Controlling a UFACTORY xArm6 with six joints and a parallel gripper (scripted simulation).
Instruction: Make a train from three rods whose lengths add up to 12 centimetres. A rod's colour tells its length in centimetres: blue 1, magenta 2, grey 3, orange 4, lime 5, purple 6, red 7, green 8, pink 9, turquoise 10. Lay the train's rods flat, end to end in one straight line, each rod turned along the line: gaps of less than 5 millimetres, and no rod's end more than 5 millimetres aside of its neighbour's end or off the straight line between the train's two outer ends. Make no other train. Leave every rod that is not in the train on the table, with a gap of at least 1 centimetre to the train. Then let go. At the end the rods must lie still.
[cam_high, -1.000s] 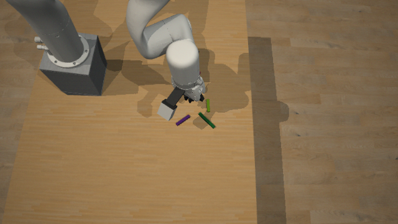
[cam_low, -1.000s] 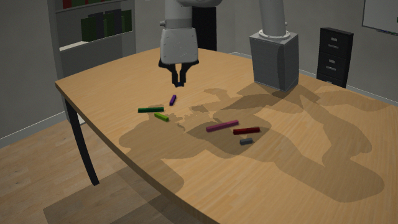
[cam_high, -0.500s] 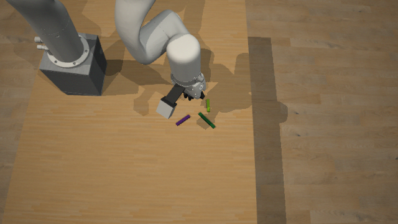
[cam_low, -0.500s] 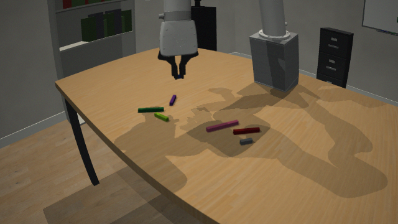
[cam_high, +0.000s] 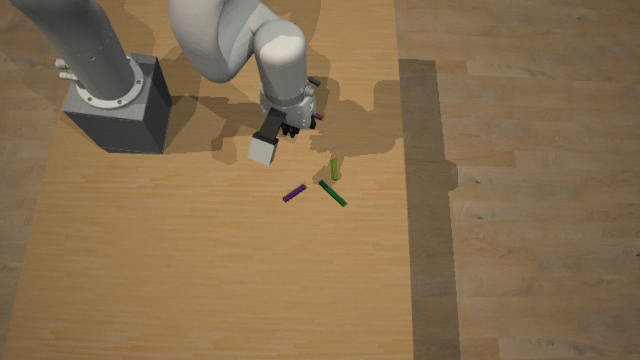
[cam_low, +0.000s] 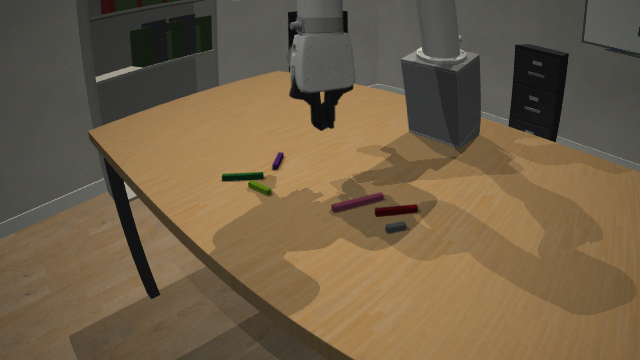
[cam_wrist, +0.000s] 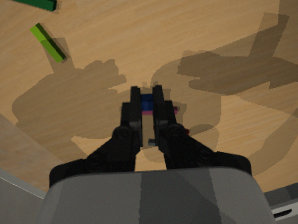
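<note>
My hand is 120 mm above the pink rod, 100 mm to the right of it and 30 mm short of it. Round my hand: purple rod (120 mm to the right, 120 mm below); then blue rod (20 mm below); then lime rod (120 mm below, 100 mm ahead, 60 mm to the right).
</note>
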